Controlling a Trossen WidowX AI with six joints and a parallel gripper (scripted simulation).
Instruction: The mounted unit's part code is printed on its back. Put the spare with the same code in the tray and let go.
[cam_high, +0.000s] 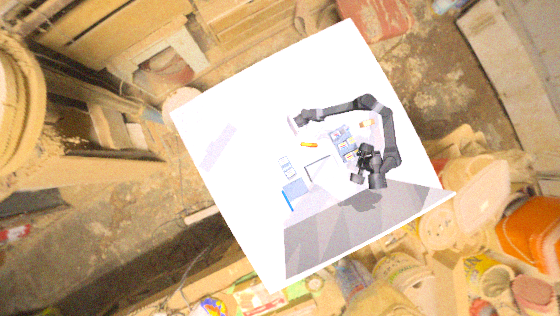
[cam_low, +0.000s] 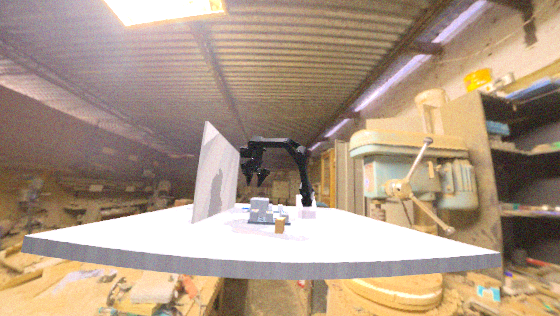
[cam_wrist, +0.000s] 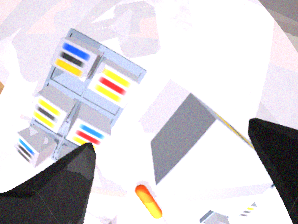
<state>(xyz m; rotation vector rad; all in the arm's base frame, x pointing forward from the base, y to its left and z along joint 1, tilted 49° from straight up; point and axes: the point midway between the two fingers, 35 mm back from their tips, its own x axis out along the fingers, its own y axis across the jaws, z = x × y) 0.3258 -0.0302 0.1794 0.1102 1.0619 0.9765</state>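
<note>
Now: the white spare block 130 mm below my gripper tip, 100 mm to the left of it and 90 mm behind it. From my gripper tip the other things lie so: tan block: 240 mm to the left, 150 mm below, 130 mm behind; mounted unit: 130 mm to the right, 120 mm below, 50 mm behind; tall white panel: 190 mm ahead, 160 mm to the right, 50 mm above.
</note>
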